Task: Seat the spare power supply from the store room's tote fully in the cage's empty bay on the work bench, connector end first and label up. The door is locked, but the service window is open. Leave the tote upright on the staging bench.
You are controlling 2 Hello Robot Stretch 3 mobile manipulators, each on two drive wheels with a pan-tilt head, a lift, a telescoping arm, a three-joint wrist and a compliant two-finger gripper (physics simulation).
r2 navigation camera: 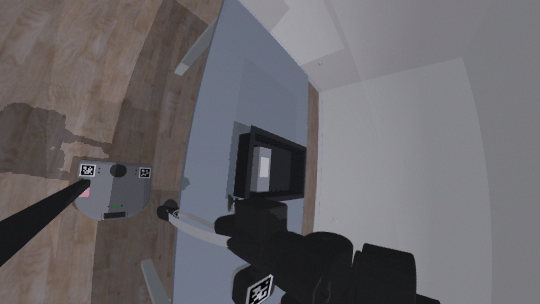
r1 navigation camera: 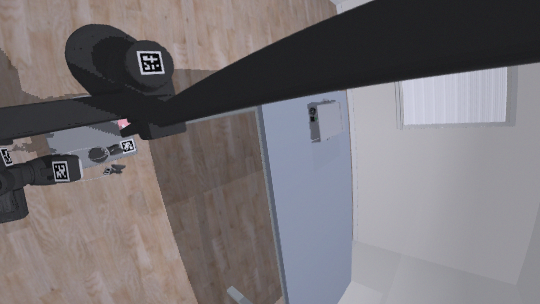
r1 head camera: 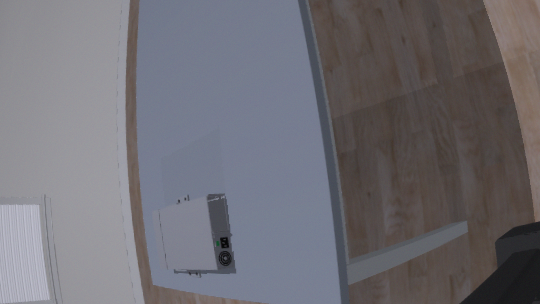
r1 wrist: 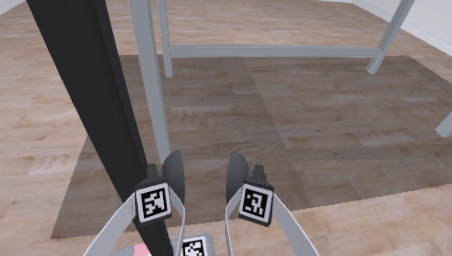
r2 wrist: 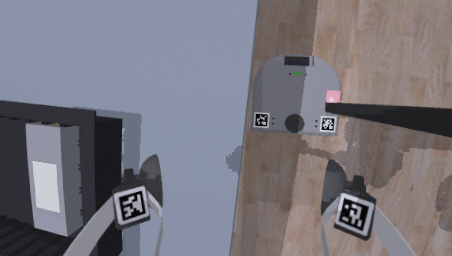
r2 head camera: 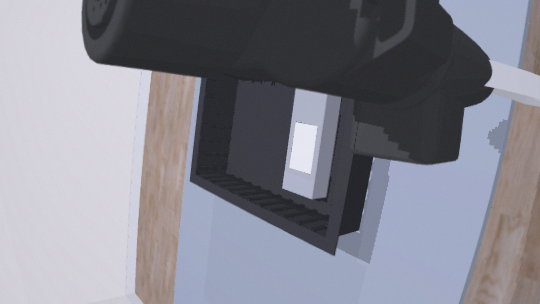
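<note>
The spare power supply [r2 head camera: 306,107] [r2 navigation camera: 263,182] [r2 wrist: 70,180] lies label up in the black tote [r2 head camera: 356,200] [r2 navigation camera: 243,165] [r2 wrist: 107,185], along one side wall. The tote stands upright on the staging bench [r2 head camera: 275,270] [r2 navigation camera: 215,100] [r2 wrist: 190,75]. My r2 gripper [r2 navigation camera: 200,206] [r2 wrist: 241,170] is open and empty, beside the tote over the bench edge; its arm hides part of the tote in the r2 head view. The cage [r1 head camera: 185,235] [r1 navigation camera: 329,120] sits on the work bench [r1 head camera: 250,100] [r1 navigation camera: 320,200], its open bay beside a socket and fan. My r1 gripper [r1 navigation camera: 108,161] [r1 wrist: 206,160] is partly open and empty, away from the cage.
A pale ribbed panel [r1 head camera: 22,250] [r1 navigation camera: 452,97] is in the wall near the work bench. Bench legs [r1 head camera: 405,252] [r1 wrist: 155,100] [r2 navigation camera: 195,50] reach the floor. The r2 base [r2 navigation camera: 130,190] [r2 wrist: 280,95] stands close to the staging bench's long edge.
</note>
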